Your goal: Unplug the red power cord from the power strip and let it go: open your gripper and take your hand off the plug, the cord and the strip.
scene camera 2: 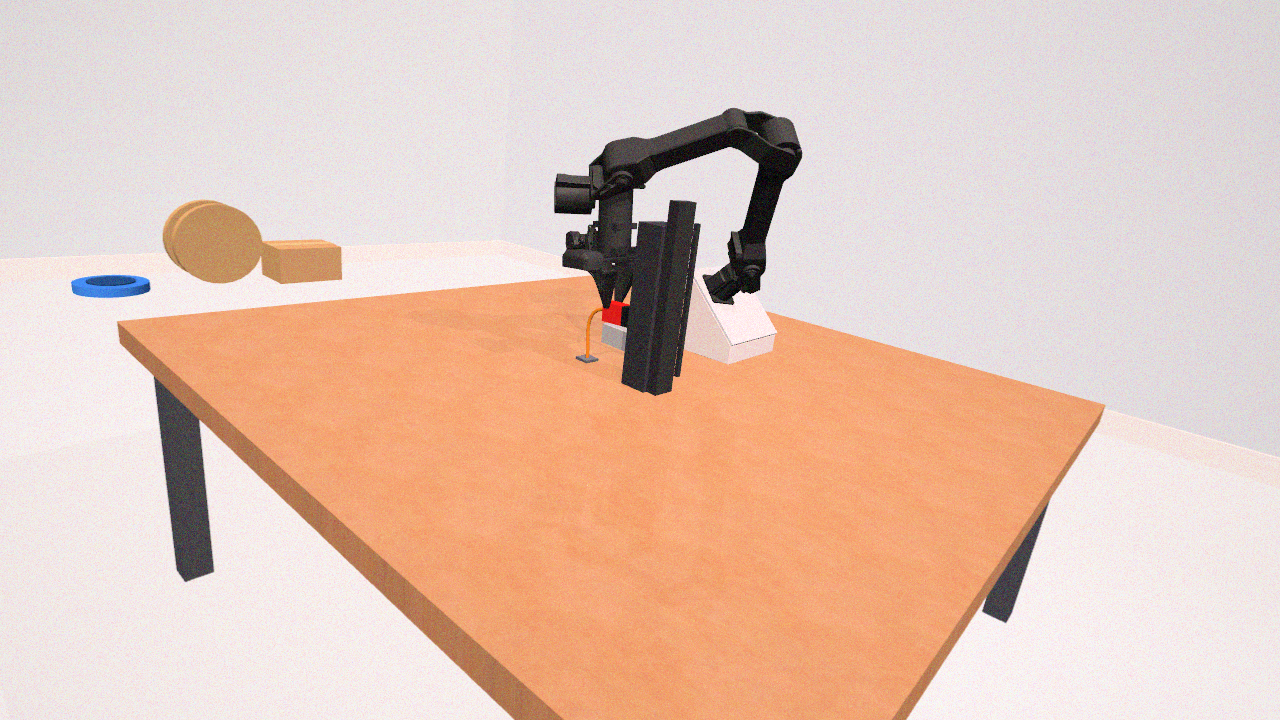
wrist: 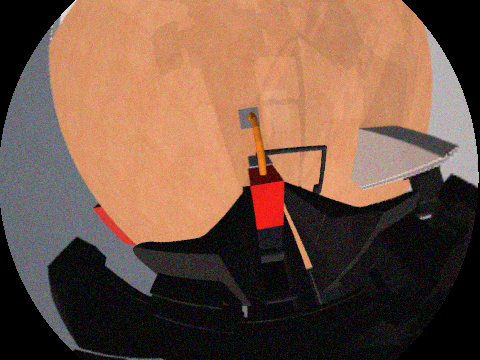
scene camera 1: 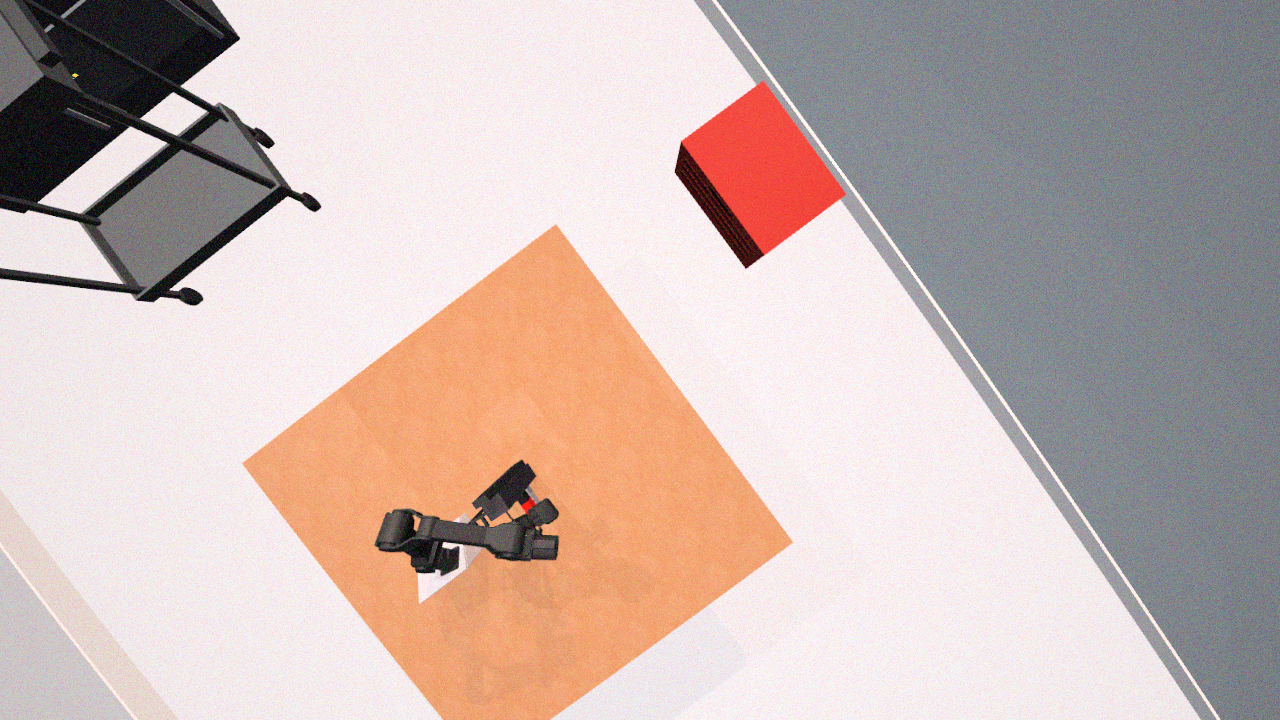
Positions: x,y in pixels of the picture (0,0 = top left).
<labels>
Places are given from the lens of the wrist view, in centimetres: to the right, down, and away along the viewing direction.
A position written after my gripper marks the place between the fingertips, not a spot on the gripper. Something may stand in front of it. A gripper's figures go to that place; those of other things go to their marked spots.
my gripper (wrist: pixel 266 190): 2, 1, 9
red plug (wrist: pixel 267 191): 2, 1, 8
</labels>
